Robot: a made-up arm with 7 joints. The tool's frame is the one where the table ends. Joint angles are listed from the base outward.
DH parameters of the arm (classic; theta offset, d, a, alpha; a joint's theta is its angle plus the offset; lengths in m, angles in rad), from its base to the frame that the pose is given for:
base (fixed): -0.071 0 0 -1.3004
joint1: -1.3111 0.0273 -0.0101 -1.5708
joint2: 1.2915 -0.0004 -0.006 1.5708
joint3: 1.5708 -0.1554 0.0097 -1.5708
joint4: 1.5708 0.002 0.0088 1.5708
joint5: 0 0.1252 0.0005 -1.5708
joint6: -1.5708 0 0.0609 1.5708
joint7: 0 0.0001 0 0
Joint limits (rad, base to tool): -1.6..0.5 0..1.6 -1.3..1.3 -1.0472..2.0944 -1.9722..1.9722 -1.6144..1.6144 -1.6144..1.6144
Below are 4 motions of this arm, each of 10 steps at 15 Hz.
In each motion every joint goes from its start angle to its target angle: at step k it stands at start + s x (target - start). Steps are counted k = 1, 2, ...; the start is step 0. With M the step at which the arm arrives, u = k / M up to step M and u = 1 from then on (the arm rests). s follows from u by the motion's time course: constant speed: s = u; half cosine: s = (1 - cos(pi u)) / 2; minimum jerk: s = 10 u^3 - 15 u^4 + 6 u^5.
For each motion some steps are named. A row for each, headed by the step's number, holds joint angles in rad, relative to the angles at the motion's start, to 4 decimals.
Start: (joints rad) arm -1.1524 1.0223 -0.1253 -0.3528 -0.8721 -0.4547 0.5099
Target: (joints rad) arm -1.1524 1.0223 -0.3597 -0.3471 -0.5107 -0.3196 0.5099
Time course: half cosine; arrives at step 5
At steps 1, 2, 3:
1: 0.0000 0.0000 -0.0224 0.0005 0.0345 0.0129 0.0000
2: 0.0000 0.0000 -0.0810 0.0020 0.1249 0.0467 0.0000
3: 0.0000 0.0000 -0.1534 0.0037 0.2365 0.0884 0.0000

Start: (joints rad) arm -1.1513 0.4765 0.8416 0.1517 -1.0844 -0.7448 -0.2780
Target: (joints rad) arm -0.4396 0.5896 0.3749 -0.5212 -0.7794 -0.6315 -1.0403
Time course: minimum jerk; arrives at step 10
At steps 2, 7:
2: 0.0412 0.0066 -0.0270 -0.0390 0.0177 0.0066 -0.0442
7: 0.5956 0.0947 -0.3906 -0.5632 0.2553 0.0948 -0.6380

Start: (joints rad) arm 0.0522 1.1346 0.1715 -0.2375 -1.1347 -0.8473 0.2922
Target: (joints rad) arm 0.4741 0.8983 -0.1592 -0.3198 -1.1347 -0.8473 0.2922
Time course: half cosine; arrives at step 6
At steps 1, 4, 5, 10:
1: 0.0283 -0.0158 -0.0222 -0.0055 0.0000 0.0000 0.0000
4: 0.3164 -0.1772 -0.2480 -0.0617 0.0000 0.0000 0.0000
5: 0.3936 -0.2205 -0.3085 -0.0768 0.0000 0.0000 0.0000
10: 0.4219 -0.2363 -0.3307 -0.0823 0.0000 0.0000 0.0000

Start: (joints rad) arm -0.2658 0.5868 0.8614 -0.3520 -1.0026 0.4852 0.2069
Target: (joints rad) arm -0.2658 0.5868 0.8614 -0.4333 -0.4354 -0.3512 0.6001
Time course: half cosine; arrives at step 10
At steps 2, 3, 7, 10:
2: 0.0000 0.0000 0.0000 -0.0078 0.0542 -0.0799 0.0375
3: 0.0000 0.0000 0.0000 -0.0168 0.1169 -0.1724 0.0810
7: 0.0000 0.0000 0.0000 -0.0645 0.4503 -0.6640 0.3122
10: 0.0000 0.0000 0.0000 -0.0813 0.5672 -0.8364 0.3932

